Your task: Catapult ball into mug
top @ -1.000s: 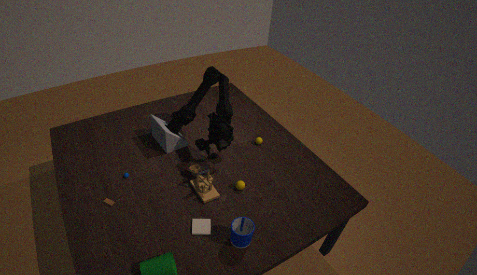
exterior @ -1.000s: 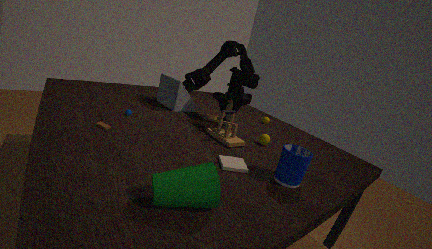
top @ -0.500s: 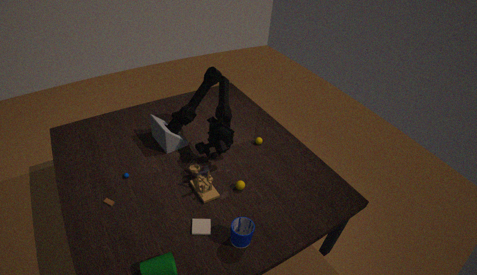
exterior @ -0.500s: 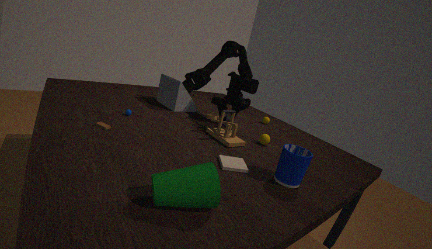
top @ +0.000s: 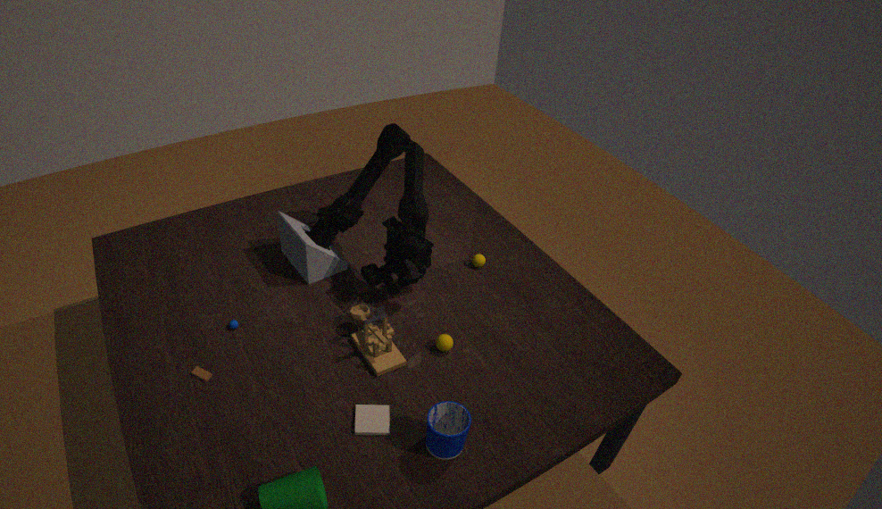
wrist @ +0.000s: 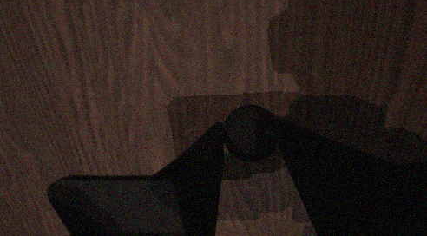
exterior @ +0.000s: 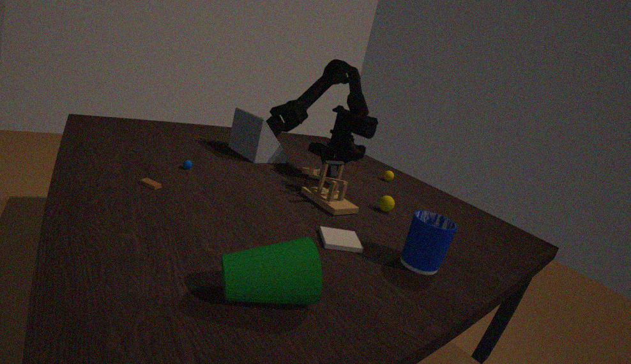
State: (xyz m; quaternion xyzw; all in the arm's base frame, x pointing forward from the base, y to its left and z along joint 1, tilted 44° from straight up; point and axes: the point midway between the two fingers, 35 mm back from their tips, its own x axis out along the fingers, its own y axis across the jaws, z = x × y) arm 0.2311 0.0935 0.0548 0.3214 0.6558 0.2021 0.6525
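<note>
The wooden catapult is 140 mm to the right of my gripper tip, 110 mm ahead of it and 40 mm above it. From my gripper tip the other things lie so: white tile 310 mm to the right, 300 mm ahead; then yellow ball 240 mm ahead, 30 mm to the right, 10 mm above; then dark ball 10 mm above.
</note>
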